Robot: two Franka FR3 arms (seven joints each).
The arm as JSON. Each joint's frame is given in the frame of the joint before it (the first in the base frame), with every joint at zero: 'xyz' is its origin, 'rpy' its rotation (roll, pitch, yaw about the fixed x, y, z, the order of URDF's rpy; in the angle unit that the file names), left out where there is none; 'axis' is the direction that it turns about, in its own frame. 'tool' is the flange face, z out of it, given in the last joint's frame.
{
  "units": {
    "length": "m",
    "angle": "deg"
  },
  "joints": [
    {
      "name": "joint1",
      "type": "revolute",
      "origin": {
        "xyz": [
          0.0,
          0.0,
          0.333
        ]
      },
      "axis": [
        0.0,
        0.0,
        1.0
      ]
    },
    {
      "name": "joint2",
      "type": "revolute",
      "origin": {
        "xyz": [
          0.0,
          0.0,
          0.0
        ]
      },
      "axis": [
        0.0,
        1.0,
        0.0
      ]
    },
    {
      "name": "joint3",
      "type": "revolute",
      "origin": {
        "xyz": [
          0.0,
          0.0,
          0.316
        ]
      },
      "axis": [
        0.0,
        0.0,
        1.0
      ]
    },
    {
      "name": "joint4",
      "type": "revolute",
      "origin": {
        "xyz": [
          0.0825,
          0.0,
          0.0
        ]
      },
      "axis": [
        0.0,
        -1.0,
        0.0
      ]
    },
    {
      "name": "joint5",
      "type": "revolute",
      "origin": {
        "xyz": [
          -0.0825,
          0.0,
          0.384
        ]
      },
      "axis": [
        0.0,
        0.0,
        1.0
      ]
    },
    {
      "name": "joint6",
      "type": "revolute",
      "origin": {
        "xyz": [
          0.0,
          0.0,
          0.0
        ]
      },
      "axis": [
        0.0,
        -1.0,
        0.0
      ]
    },
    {
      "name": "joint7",
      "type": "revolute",
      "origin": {
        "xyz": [
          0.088,
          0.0,
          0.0
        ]
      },
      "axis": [
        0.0,
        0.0,
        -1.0
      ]
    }
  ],
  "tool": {
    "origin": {
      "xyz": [
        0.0,
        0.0,
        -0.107
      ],
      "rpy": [
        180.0,
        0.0,
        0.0
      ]
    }
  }
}
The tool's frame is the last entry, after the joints.
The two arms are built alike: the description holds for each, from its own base.
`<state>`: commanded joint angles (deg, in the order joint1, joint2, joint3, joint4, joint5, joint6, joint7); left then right.
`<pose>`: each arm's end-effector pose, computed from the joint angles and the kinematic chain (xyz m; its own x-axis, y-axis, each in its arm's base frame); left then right.
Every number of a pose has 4 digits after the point.
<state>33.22 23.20 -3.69 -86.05 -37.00 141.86 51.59 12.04 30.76 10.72 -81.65 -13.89 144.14 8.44</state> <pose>0.6229 0.3642 0.4994 0.7166 0.0487 0.6958 0.0003 -0.9976 0.0695 0.7014 0.2631 0.4527 0.7848 0.3042 0.5399 0.3305 -0.9425 0.0506</pose>
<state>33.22 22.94 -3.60 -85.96 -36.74 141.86 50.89 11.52 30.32 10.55 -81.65 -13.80 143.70 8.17</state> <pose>0.6219 0.3646 0.5034 0.7146 0.0556 0.6973 0.0089 -0.9975 0.0705 0.7032 0.2547 0.4572 0.7870 0.2993 0.5394 0.3217 -0.9452 0.0551</pose>
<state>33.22 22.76 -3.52 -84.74 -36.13 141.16 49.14 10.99 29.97 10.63 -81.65 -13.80 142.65 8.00</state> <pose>0.6226 0.3651 0.5156 0.7087 0.0696 0.7021 0.0214 -0.9968 0.0772 0.7039 0.2482 0.4594 0.7949 0.2970 0.5292 0.3147 -0.9473 0.0589</pose>
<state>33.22 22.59 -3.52 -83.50 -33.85 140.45 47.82 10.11 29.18 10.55 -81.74 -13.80 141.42 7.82</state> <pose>0.6235 0.3647 0.5277 0.7130 0.0526 0.6992 0.0201 -0.9983 0.0545 0.7052 0.2355 0.4659 0.8033 0.2885 0.5211 0.2994 -0.9519 0.0655</pose>
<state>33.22 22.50 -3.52 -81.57 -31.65 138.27 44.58 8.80 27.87 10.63 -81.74 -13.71 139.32 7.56</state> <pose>0.6251 0.3627 0.5423 0.7220 0.0671 0.6887 0.0317 -0.9974 0.0640 0.7057 0.2183 0.4780 0.8155 0.2753 0.5091 0.2778 -0.9579 0.0729</pose>
